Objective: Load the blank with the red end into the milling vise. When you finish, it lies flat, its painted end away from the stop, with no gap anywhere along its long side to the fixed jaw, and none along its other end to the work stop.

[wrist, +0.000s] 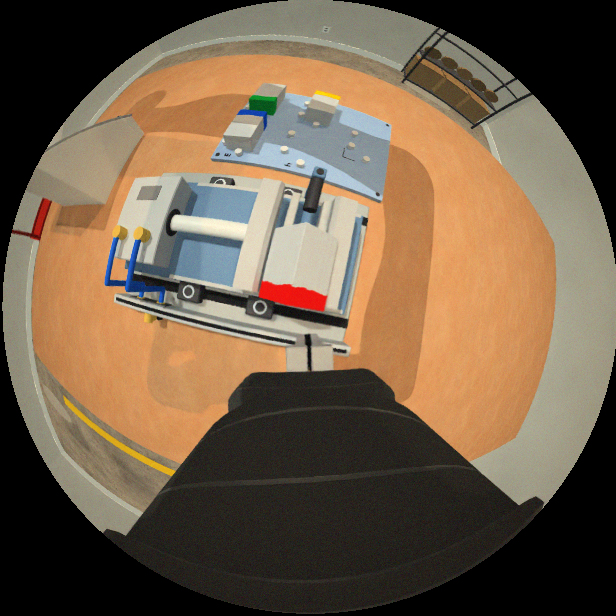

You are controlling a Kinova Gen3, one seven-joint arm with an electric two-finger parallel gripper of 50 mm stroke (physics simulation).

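Note:
The milling vise [241,252] stands on the orange table at the middle of the wrist view. The grey blank with the red end [301,267] lies between the moving jaw [259,235] and the fixed jaw [347,241]. Its red end [293,295] faces me, on the side away from the black work stop [314,189]. I cannot tell whether the blank touches the fixed jaw or the stop. My gripper [310,355] hangs above the vise's near edge, apart from the blank. Its pale fingers are together with only a thin dark line between them and hold nothing.
A pale blue plate [310,140] with pegs lies beyond the vise and carries grey blanks with green [263,102], blue [248,129] and yellow [322,104] ends. A grey box [86,163] stands at left. A dark rack [459,80] stands far right.

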